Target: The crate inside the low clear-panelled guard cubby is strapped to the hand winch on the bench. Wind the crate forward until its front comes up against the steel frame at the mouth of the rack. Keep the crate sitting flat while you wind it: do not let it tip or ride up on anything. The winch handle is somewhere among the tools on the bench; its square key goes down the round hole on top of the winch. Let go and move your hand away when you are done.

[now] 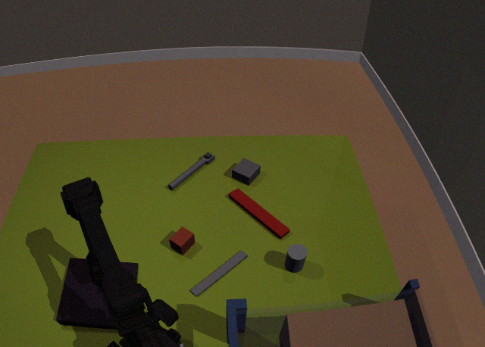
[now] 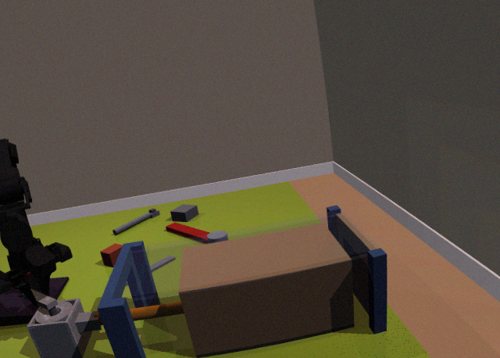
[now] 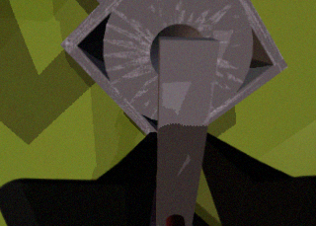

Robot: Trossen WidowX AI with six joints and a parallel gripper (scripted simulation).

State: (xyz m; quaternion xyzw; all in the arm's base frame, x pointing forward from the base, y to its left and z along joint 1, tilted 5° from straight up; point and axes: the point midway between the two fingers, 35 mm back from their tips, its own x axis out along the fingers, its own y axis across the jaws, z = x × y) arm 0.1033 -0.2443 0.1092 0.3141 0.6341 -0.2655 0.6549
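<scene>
The grey winch lies 10 mm ahead of my gripper tip, 40 mm to the right of it and 60 mm below it. Also, from my gripper tip: red crank grip (40 mm behind, 40 mm to the left, 40 mm above); then winch handle (10 mm behind, 10 mm to the left, 20 mm above); then blue steel frame (190 mm ahead, 60 mm to the right, 10 mm above).
</scene>
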